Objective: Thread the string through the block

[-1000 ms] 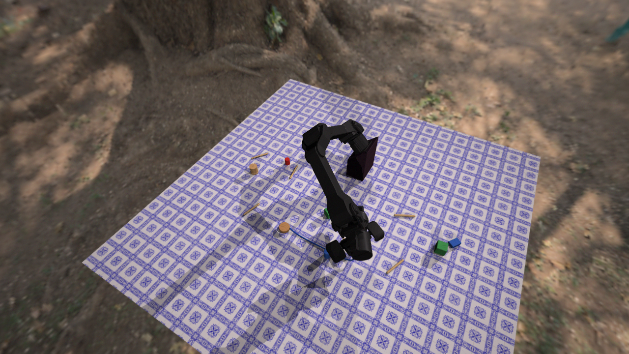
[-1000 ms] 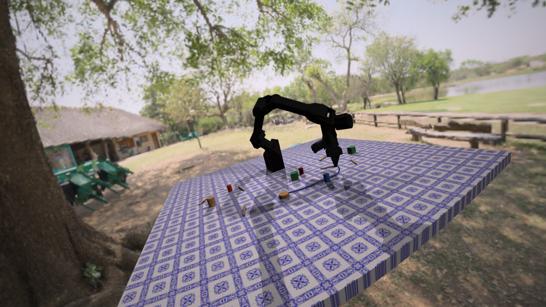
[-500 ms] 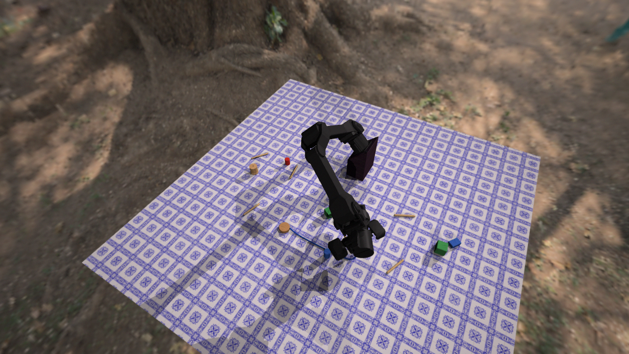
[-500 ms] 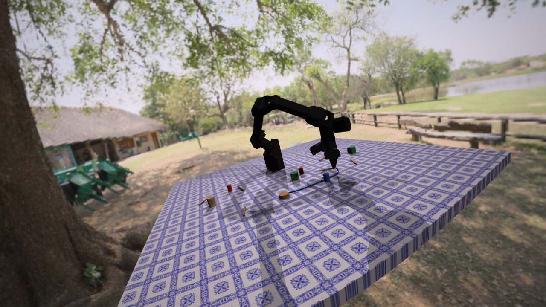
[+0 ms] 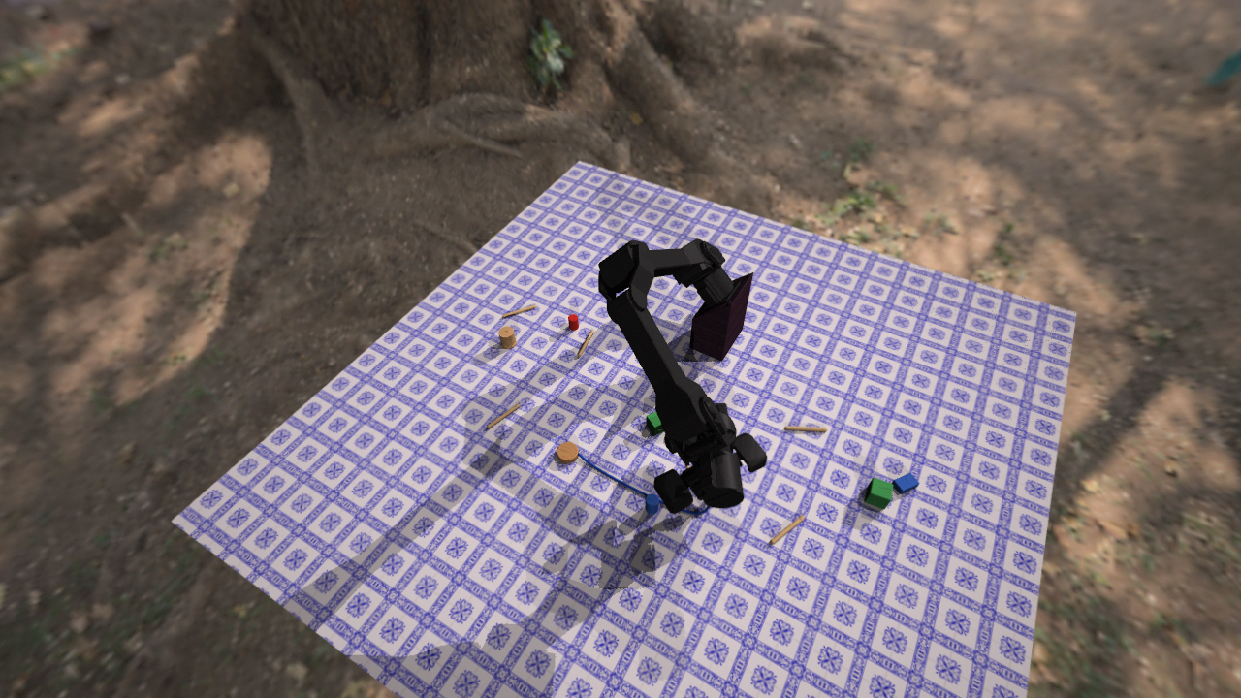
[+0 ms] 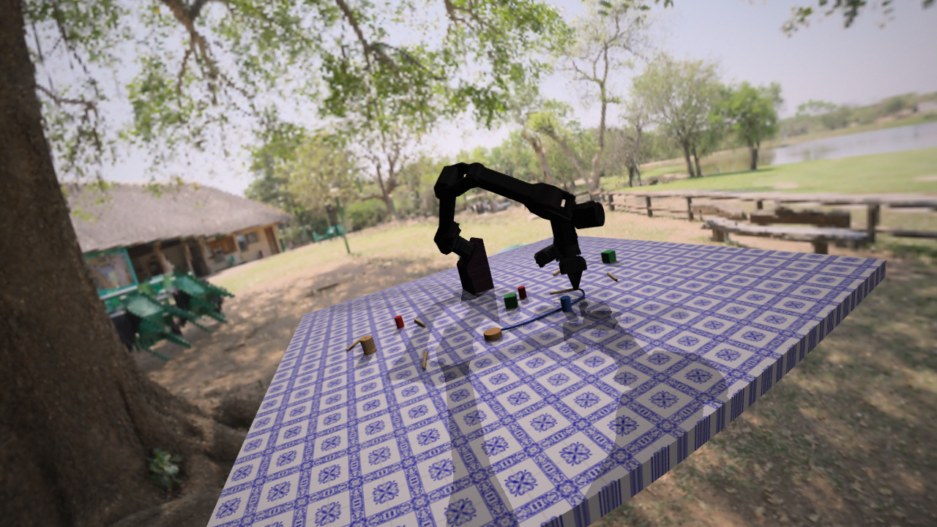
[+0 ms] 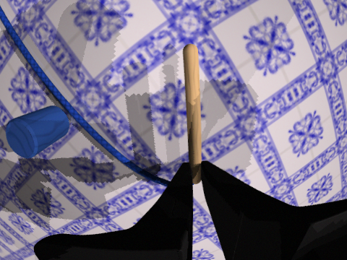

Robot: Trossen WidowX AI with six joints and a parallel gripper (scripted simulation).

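My gripper tip is 7 cm to the left of the blue cylinder and 6 cm short of it. The rest, counted from my gripper tip: round wooden button (26 cm to the right, 5 cm ahead, 1 cm below); thin stick (1 cm to the right, 1 cm behind); string (1 cm ahead).
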